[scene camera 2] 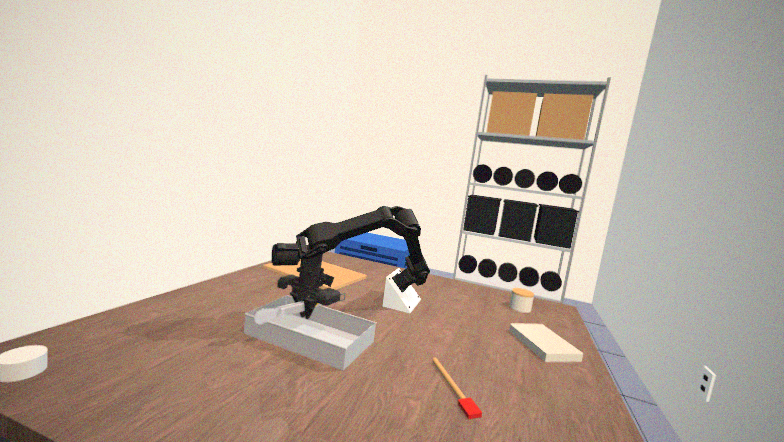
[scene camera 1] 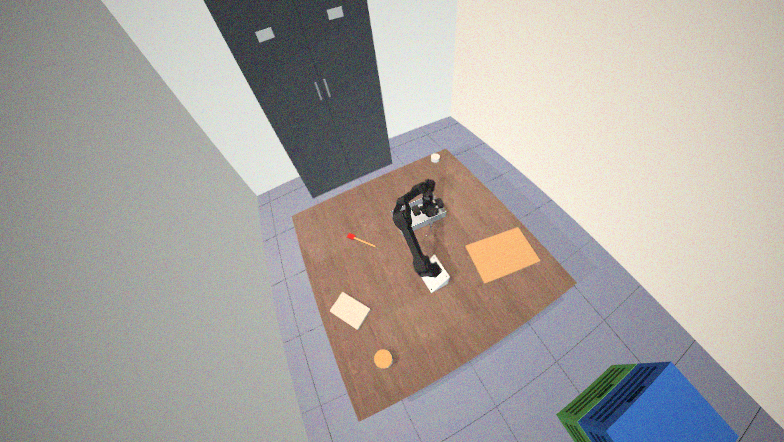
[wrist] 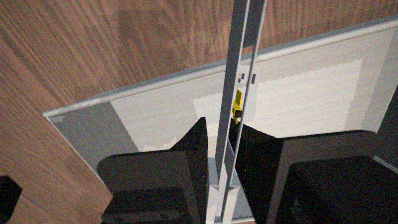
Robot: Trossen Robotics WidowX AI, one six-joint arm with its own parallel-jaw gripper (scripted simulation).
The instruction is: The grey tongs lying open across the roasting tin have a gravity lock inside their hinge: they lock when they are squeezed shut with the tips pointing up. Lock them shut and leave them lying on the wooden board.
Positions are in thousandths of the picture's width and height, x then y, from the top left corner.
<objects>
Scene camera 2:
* gripper: 390, 721
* pale block: 698, 782
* grey roasting tin: 424, 764
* orange wooden board: 438, 628
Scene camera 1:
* pale block: 452, 709
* orange wooden board: 635, 580
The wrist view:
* gripper: 534, 538
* grey roasting tin: 835, 368
</objects>
